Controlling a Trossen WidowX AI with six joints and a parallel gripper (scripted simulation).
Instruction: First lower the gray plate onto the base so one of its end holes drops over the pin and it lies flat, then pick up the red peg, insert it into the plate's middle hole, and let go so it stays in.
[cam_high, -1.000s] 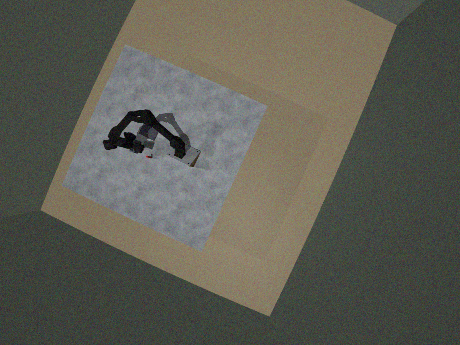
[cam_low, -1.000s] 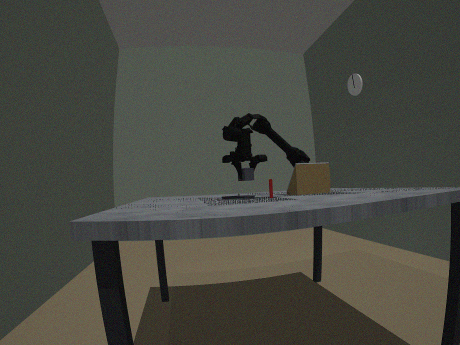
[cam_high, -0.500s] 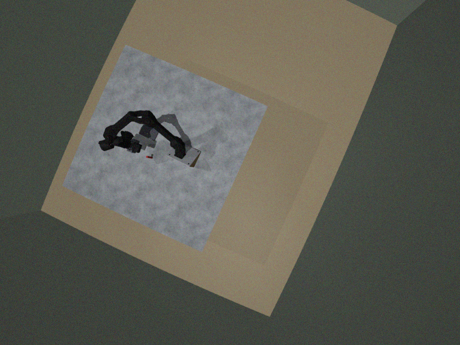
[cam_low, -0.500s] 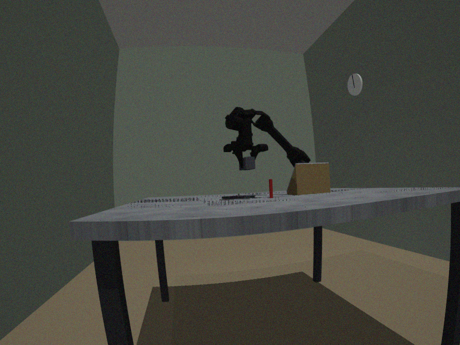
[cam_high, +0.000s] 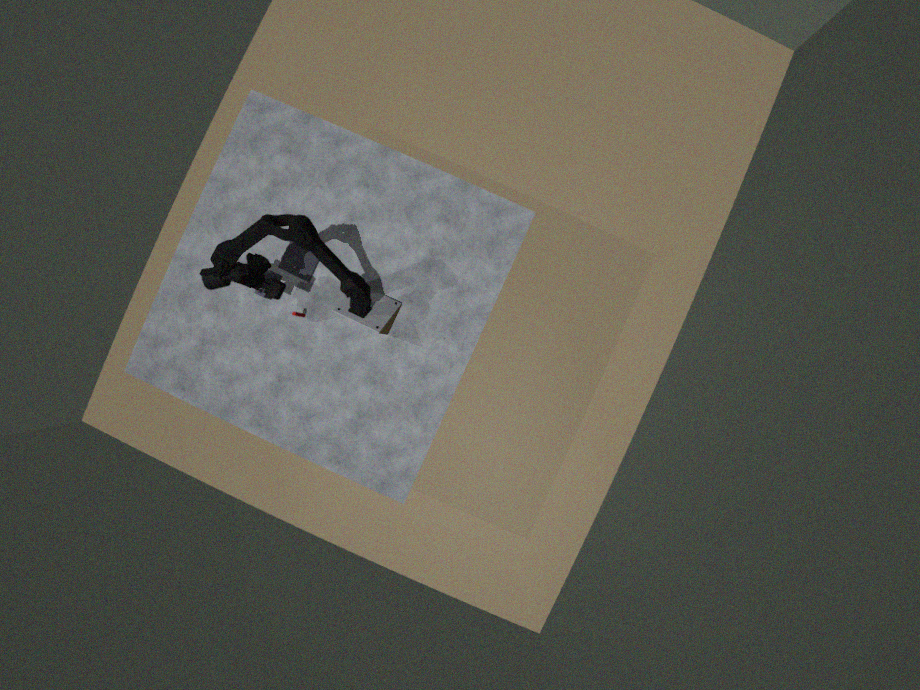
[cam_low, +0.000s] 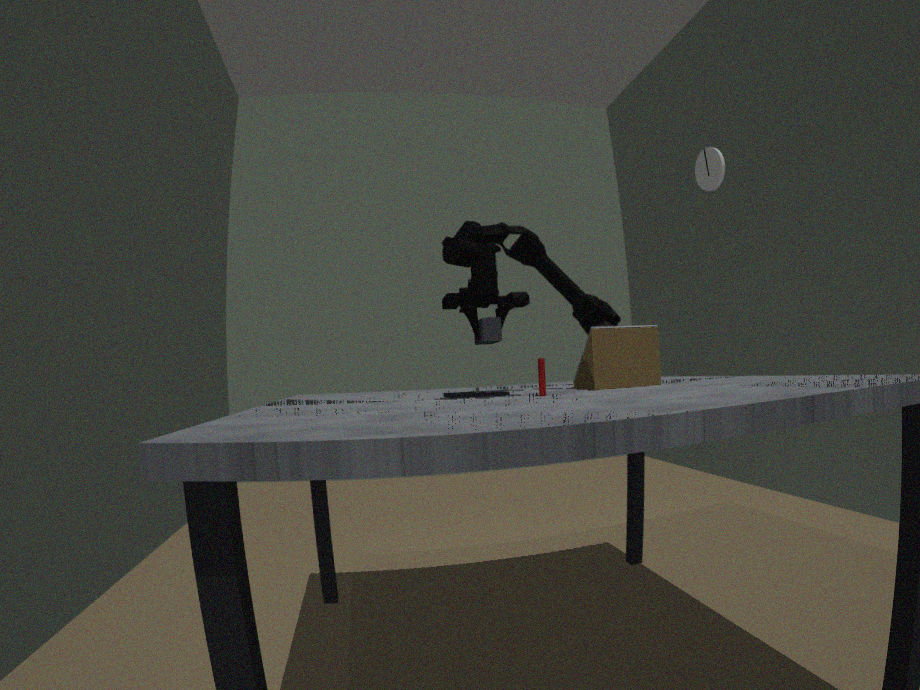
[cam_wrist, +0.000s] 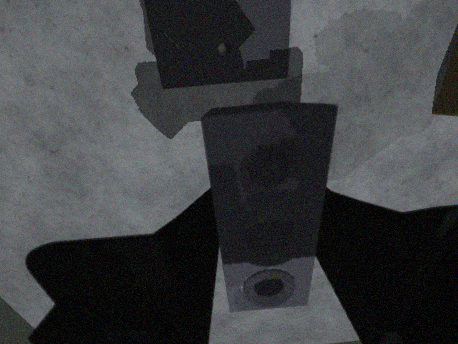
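The dark base is 1 cm ahead of my gripper tip, 11 cm to the right of it and 12 cm below it. From my gripper tip the other things lie so: gray plate 3 cm above; red peg 10 cm behind, 6 cm to the left, 9 cm below.
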